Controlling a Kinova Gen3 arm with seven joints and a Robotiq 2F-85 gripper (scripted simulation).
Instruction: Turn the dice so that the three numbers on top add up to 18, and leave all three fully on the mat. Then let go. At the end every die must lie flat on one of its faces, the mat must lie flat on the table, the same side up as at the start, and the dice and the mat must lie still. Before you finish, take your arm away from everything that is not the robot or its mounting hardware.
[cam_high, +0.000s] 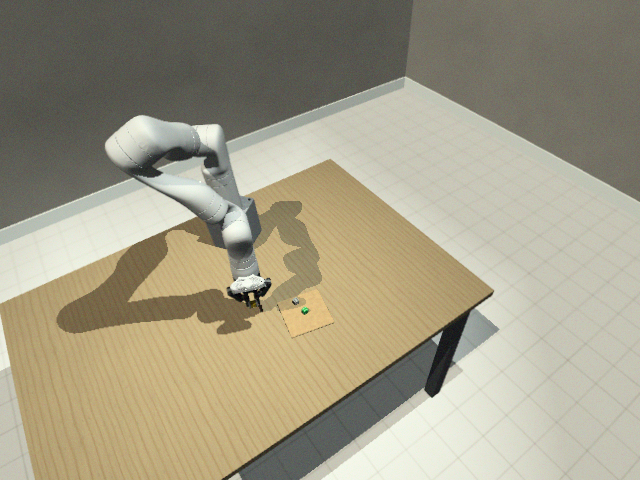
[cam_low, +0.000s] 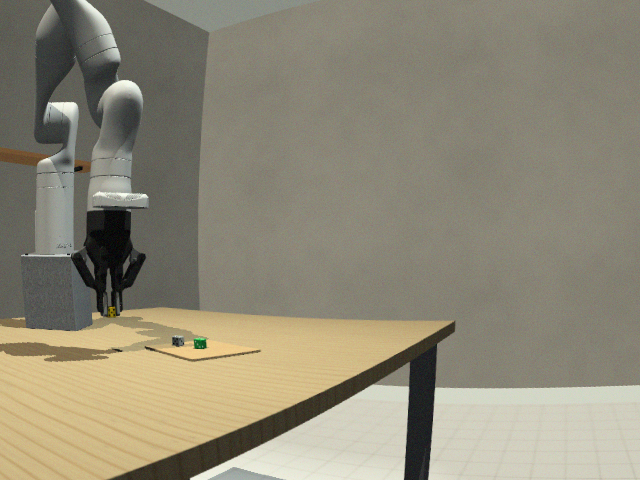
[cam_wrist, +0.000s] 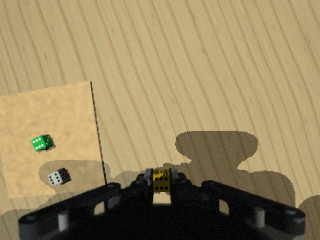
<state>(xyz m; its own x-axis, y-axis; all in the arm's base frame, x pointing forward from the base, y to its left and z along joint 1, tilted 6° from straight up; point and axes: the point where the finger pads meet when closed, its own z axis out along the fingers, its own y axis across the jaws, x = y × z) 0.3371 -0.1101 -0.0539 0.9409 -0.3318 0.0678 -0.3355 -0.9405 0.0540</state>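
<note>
Now: hand 8 cm short of the green die, 13 cm to the right of it and 7 cm above it. Also, from my hand: yellow die 1 cm below; white die 3 cm ahead, 13 cm to the left, 7 cm below; tan mat 8 cm ahead, 13 cm to the left, 8 cm below.
</note>
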